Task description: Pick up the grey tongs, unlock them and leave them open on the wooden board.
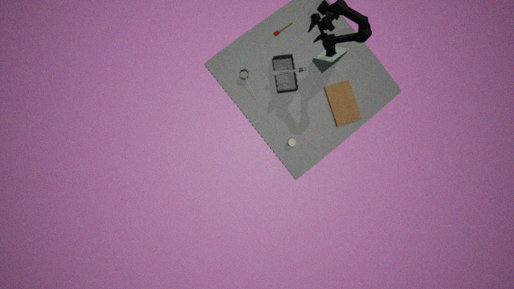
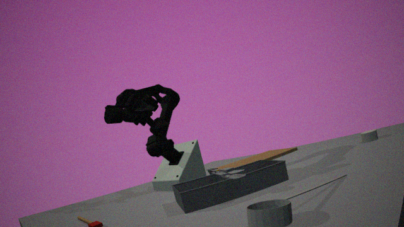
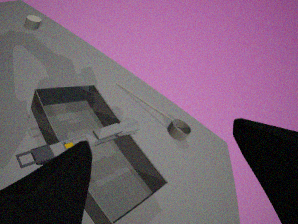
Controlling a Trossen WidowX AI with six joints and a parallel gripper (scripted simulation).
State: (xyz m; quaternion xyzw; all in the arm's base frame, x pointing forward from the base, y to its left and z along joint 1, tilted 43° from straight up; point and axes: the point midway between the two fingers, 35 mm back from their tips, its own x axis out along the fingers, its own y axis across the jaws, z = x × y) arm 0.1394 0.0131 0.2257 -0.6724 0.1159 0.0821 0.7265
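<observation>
Now: the yellow lock piece 21 cm below my gripper tip, 12 cm ahead of it and 7 cm to the left of it. Also, from my gripper tip: dark roasting tin: 25 cm below, 19 cm ahead, 4 cm to the left; then small white cup: 54 cm to the left, 49 cm ahead, 26 cm below; then wooden board: 53 cm to the left, 27 cm below, 9 cm behind.
</observation>
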